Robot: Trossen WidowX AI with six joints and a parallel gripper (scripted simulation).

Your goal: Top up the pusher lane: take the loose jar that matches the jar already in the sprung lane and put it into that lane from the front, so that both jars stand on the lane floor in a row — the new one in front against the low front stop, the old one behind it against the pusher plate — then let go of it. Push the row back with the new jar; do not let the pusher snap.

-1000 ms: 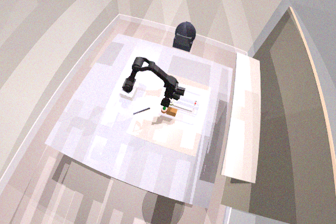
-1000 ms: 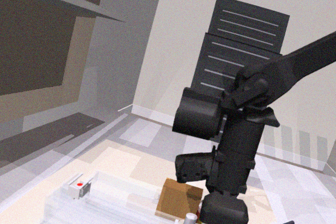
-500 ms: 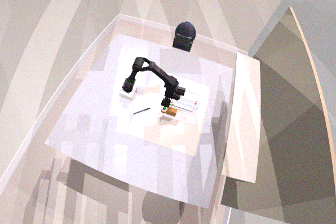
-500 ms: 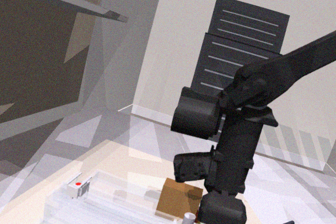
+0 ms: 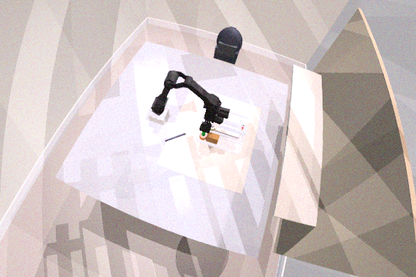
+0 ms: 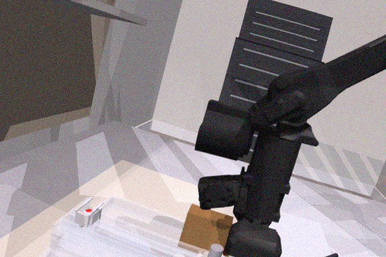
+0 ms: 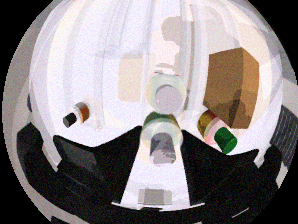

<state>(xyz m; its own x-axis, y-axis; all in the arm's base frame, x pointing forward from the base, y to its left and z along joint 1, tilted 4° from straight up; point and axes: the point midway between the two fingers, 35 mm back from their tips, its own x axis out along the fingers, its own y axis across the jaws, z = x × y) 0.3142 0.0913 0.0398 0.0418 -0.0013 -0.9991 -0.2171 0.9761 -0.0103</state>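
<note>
The brown box is 80 mm ahead of my gripper tip, 60 mm to the right of it and 10 mm below it. From my gripper tip the other things lie so: thin dark rod 130 mm behind, 170 mm to the right, 40 mm below; sprung lane 130 mm ahead, 60 mm to the left, 30 mm below.
</note>
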